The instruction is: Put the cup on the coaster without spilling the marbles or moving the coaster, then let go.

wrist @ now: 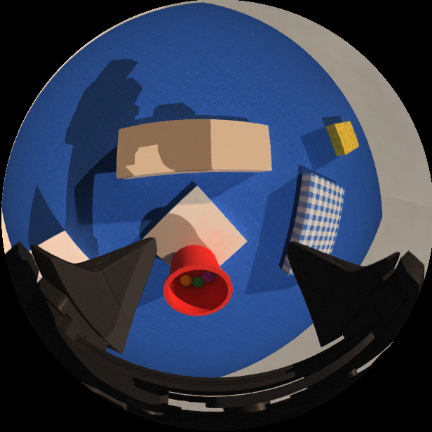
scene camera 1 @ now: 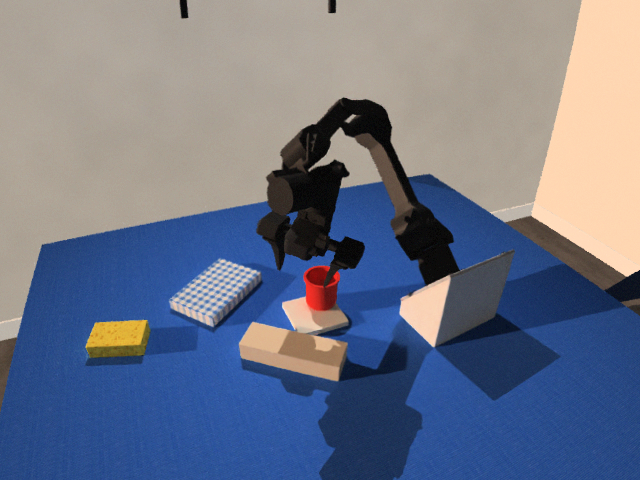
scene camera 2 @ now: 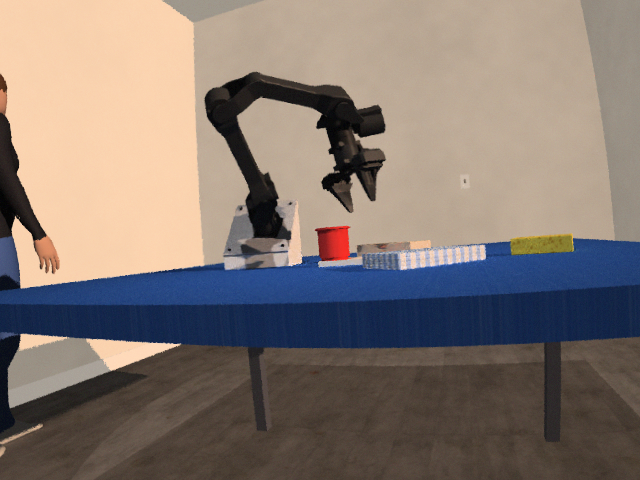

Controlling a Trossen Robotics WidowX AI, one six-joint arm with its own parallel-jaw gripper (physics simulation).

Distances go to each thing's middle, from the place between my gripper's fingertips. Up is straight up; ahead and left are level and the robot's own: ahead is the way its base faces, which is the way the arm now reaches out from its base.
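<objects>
Starting from the red cup [scene camera 1: 318,298], I find my gripper 8 cm above it, 4 cm to the left of it and 6 cm beyond it. The tan block [scene camera 1: 304,353] is 10 cm below my hand, and it sits 7 cm to the left of my hand and 5 cm ahead of it. As for the square coaster [scene camera 1: 304,319], that is 12 cm below my hand, 3 cm behind it and 2 cm to the right of it.
</objects>
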